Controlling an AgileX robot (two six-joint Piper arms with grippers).
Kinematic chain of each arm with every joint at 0, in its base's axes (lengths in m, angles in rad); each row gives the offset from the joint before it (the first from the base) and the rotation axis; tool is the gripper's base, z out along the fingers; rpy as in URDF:
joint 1: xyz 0 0 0.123 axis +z
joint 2: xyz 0 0 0 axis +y
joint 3: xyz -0.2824 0 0.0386 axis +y
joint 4: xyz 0.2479 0 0.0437 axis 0.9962 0 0.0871
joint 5: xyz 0 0 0 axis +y
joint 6: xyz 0.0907 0 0.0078 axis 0.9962 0 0.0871
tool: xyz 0 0 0 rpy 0 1.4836 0
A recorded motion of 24 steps. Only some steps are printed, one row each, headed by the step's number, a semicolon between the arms.
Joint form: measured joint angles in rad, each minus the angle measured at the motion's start. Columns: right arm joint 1, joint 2, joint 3, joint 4, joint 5, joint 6; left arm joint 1, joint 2, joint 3, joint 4, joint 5, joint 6.
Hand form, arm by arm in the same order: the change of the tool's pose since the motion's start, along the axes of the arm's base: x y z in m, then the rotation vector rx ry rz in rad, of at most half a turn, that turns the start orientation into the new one. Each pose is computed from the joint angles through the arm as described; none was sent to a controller.
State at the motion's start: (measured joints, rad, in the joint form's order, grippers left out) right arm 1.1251 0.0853 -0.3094 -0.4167 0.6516 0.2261; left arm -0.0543 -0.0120 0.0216 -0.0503 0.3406 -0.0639
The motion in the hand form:
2: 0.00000 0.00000 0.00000 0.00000 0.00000 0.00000; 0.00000 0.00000 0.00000 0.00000 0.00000 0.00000
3: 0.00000 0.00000 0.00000 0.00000 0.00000 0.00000; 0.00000 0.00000 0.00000 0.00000 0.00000 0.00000
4: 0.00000 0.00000 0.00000 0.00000 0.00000 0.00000; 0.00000 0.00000 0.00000 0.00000 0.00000 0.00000
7: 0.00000 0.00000 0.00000 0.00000 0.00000 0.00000; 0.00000 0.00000 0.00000 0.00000 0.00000 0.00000
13: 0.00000 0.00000 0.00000 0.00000 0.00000 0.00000; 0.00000 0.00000 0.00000 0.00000 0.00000 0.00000
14: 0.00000 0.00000 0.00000 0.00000 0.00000 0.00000; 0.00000 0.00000 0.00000 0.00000 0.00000 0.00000
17: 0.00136 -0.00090 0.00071 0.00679 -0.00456 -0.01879; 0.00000 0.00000 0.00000 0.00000 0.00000 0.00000
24: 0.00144 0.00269 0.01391 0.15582 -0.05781 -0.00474; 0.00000 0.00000 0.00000 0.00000 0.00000 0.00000
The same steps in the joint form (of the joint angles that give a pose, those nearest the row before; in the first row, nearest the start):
2: 0.0000 0.0000 0.0000 0.0000 0.0000 0.0000; 0.0000 0.0000 0.0000 0.0000 0.0000 0.0000
3: 0.0000 0.0000 0.0000 0.0000 0.0000 0.0000; 0.0000 0.0000 0.0000 0.0000 0.0000 0.0000
4: 0.0000 0.0000 0.0000 0.0000 0.0000 0.0000; 0.0000 0.0000 0.0000 0.0000 0.0000 0.0000
7: 0.0000 0.0000 0.0000 0.0000 0.0000 0.0000; 0.0000 0.0000 0.0000 0.0000 0.0000 0.0000
13: 0.0000 0.0000 0.0000 0.0000 0.0000 0.0000; 0.0000 0.0000 0.0000 0.0000 0.0000 0.0000
14: 0.0000 0.0000 0.0000 0.0000 0.0000 0.0000; 0.0000 0.0000 0.0000 0.0000 0.0000 0.0000
17: 0.0000 0.0000 0.0000 -0.0322 0.0000 0.0318; 0.0000 0.0000 0.0000 0.0000 0.0000 0.0000
24: 0.0000 0.0000 0.0000 -0.1153 -0.1434 0.1528; 0.0000 0.0000 0.0000 0.0000 0.0000 0.0000

